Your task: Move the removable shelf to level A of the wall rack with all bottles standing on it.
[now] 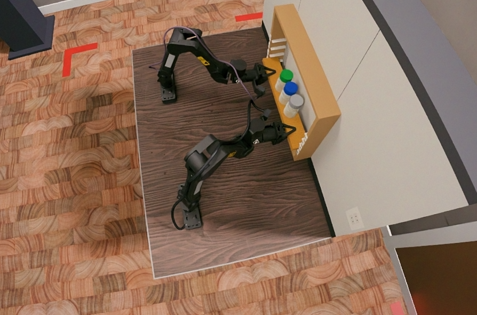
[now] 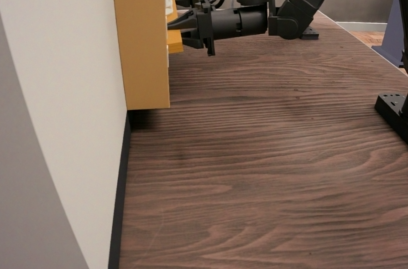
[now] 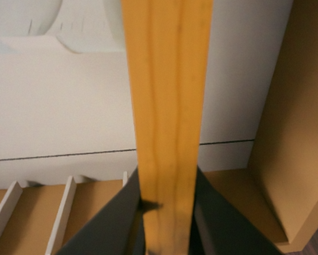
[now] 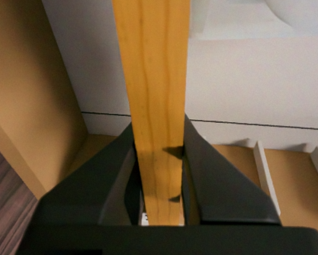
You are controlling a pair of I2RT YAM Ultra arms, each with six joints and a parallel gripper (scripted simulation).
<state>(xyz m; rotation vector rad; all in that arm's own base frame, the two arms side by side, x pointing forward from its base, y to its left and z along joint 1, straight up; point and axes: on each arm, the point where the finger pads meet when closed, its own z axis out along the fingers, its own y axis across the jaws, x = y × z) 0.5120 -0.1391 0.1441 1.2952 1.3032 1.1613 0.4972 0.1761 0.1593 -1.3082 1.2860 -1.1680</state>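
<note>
The grey-capped bottle lies 8 cm to the left of my right hand, 6 cm above it and 1 cm ahead of it. The rest, counted from my right hand: orange wall rack 15 cm to the left, 10 cm above, 4 cm ahead; then blue-capped bottle 14 cm to the left, 6 cm above, 1 cm ahead; then removable shelf 15 cm to the left, 1 cm ahead.
The green-capped bottle is 1 cm ahead of my left hand, 9 cm to the right of it and 6 cm above it. Also, from my left hand: orange wall rack 3 cm ahead, 15 cm to the right, 10 cm above; blue-capped bottle 1 cm ahead, 15 cm to the right, 6 cm above; removable shelf 15 cm to the right.
</note>
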